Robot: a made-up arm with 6 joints. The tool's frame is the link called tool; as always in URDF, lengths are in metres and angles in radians.
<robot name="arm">
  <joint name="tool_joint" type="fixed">
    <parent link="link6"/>
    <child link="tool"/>
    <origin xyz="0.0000 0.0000 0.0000" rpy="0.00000 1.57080 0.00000"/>
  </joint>
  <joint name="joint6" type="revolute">
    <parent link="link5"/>
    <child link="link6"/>
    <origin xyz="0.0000 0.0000 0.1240" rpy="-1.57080 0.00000 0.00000"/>
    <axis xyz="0 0 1"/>
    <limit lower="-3.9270" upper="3.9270" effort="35" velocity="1.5"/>
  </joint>
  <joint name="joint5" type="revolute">
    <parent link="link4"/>
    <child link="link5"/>
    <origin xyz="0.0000 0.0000 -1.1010" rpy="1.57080 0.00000 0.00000"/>
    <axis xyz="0 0 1"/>
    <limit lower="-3.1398" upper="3.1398" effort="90" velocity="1.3"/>
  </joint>
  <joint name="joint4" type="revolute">
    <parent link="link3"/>
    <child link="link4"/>
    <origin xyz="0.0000 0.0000 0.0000" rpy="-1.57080 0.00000 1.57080"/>
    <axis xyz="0 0 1"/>
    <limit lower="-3.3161" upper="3.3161" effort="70" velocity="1.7"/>
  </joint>
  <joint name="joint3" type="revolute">
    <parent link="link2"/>
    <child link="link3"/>
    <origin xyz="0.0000 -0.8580 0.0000" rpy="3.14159 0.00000 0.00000"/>
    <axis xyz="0 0 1"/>
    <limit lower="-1.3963" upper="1.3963" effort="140" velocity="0.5"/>
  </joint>
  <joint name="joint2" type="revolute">
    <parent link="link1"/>
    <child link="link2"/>
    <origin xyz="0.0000 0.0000 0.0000" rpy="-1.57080 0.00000 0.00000"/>
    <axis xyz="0 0 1"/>
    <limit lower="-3.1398" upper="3.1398" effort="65" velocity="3"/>
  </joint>
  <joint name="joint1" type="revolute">
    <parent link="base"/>
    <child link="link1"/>
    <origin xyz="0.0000 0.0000 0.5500"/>
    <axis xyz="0 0 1"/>
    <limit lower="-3.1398" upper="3.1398" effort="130" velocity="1.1"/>
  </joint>
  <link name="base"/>
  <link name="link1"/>
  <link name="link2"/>
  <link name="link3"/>
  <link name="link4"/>
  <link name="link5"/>
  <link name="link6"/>
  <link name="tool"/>
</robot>
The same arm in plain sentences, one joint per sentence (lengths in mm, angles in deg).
The arm has six revolute joints in a row. What follows holds with every joint at zero, and every direction is one of the base frame's.
Joint 1 is mounted 550 mm along +z from the base frame's origin and turns about +z, from -179.9 to 179.9 deg.
Joint 2 is mounted at the same point as joint 1 and turns about +y, from -179.9 to 179.9 deg.
Joint 3 is mounted 858 mm along +z from joint 2 and turns about -y, from -80 to 80 deg.
Joint 4 is mounted at the same point as joint 3 and turns about -x, from -190 to 190 deg.
Joint 5 is mounted 1101 mm along +x from joint 4 and turns about -y, from -179.9 to 179.9 deg.
Joint 6 is mounted 124 mm along -y from joint 5 and turns about -x, from -225 to 225 deg.
The tool frame, which is the frame that the pose is given for, is mounted at the same point as joint 6; its axes are the base frame's turned by roll 0, pitch 0 and yaw 0 deg (as in URDF: about the fixed x, then y, then z).

